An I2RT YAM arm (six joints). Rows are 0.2 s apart.
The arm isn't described. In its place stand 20 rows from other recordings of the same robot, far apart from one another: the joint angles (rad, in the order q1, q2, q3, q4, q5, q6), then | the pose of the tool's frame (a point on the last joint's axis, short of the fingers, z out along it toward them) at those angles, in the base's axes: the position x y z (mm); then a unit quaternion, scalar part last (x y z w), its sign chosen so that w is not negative.
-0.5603, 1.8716, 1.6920, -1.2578, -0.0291, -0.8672 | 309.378 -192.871 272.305 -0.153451 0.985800 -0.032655 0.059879
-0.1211, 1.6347, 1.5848, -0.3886, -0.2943, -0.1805 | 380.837 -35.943 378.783 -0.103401 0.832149 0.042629 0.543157
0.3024, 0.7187, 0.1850, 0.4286, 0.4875, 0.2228 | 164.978 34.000 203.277 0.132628 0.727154 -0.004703 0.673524
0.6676, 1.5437, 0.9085, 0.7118, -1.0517, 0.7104 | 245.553 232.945 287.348 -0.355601 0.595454 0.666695 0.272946
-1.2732, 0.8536, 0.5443, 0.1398, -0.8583, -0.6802 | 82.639 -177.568 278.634 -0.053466 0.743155 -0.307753 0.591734
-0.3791, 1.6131, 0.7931, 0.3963, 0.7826, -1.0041 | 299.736 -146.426 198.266 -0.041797 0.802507 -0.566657 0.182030
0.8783, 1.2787, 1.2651, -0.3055, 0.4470, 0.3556 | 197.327 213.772 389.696 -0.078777 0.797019 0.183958 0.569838
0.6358, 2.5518, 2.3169, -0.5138, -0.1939, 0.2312 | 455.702 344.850 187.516 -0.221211 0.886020 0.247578 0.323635
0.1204, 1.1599, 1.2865, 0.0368, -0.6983, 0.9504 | 245.372 52.741 462.454 0.006446 0.661558 0.555900 0.503263
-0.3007, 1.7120, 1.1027, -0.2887, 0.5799, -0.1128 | 335.276 -124.393 202.701 0.178815 0.891705 -0.329064 0.254173
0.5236, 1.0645, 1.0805, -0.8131, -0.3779, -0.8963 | 176.003 116.783 331.691 -0.646628 0.643663 0.102282 0.396369
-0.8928, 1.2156, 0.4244, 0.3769, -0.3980, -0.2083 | 161.829 -178.944 185.960 0.173716 0.809546 -0.139205 0.543212
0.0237, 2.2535, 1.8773, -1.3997, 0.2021, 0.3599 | 414.344 2.674 177.531 -0.155400 -0.977450 0.117923 0.080853
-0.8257, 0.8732, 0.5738, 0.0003, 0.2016, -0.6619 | 134.609 -156.434 268.815 0.125046 0.792912 -0.459636 0.379985
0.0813, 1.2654, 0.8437, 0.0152, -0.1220, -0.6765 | 287.836 27.800 276.517 -0.339536 0.762197 -0.112239 0.539605
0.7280, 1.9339, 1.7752, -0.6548, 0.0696, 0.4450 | 330.409 291.185 301.233 -0.118226 0.921136 0.177541 0.325593
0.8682, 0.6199, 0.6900, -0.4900, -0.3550, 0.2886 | 83.200 117.409 300.111 -0.328056 0.763874 0.416875 0.367547
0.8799, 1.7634, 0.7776, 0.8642, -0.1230, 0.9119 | 228.819 283.592 188.230 -0.028776 0.747906 0.545298 0.377436
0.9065, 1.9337, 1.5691, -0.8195, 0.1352, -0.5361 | 253.597 316.091 227.796 -0.636830 0.743843 -0.029855 0.200635
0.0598, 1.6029, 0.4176, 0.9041, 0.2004, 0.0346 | 280.727 9.709 142.690 0.050099 0.795907 -0.051643 0.601129
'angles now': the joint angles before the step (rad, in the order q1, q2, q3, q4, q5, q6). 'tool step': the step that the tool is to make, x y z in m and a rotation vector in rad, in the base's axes. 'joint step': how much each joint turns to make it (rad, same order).
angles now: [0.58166, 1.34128, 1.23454, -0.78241, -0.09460, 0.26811]
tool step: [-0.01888, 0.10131, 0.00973, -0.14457, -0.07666, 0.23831]
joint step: [0.30705, 0.22548, 0.24788, -0.06301, 0.16674, -0.04347]
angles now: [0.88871, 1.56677, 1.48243, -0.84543, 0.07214, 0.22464]
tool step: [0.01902, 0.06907, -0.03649, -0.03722, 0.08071, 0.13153]
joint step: [0.06560, 0.27177, 0.18313, 0.01131, -0.07178, -0.03071]
